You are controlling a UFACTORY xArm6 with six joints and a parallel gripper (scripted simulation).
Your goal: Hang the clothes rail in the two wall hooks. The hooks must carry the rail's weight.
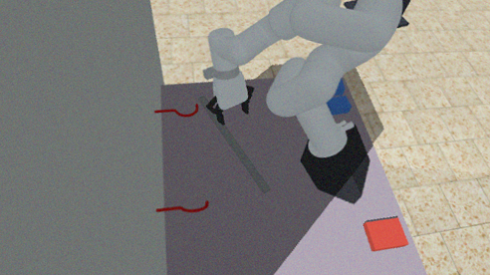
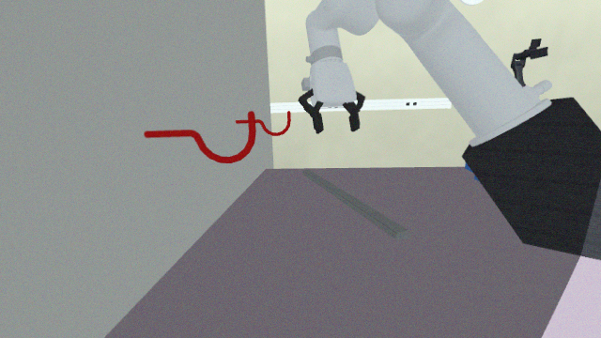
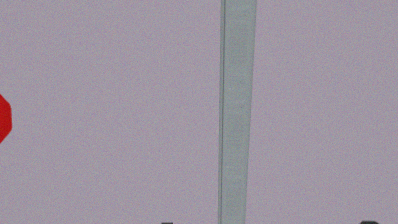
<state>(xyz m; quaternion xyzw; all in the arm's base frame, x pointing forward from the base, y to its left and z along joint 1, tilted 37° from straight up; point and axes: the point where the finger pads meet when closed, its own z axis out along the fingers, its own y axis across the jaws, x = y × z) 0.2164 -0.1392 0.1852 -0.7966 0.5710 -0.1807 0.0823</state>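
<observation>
The grey clothes rail is 160 mm below my hand. From my hand the other things lie so: red flat block 520 mm to the left, 340 mm behind, 160 mm below; then grey wall 300 mm ahead, 260 mm above, 70 mm to the left.
</observation>
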